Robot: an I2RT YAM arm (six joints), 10 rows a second.
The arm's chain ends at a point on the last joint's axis. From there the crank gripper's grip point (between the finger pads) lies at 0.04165 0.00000 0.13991 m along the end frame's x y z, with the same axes.
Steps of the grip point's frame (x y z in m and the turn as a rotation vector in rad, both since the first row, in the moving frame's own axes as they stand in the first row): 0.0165, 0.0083, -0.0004, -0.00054, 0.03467, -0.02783; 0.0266, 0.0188, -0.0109, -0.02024, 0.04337, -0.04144; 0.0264, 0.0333, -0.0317, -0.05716, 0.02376, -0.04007; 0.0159, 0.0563, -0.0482, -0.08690, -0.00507, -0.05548; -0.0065, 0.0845, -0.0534, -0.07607, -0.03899, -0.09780
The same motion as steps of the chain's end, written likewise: 0.0117, 0.0095, 0.0011, -0.00054, 0.03467, -0.02783; 0.0206, 0.0178, -0.0090, -0.02024, 0.04337, -0.04144; 0.0230, 0.0271, -0.0305, -0.05716, 0.02376, -0.04007; 0.0163, 0.0464, -0.0480, -0.08690, -0.00507, -0.05548; -0.0013, 0.0776, -0.0547, -0.07607, -0.03899, -0.09780
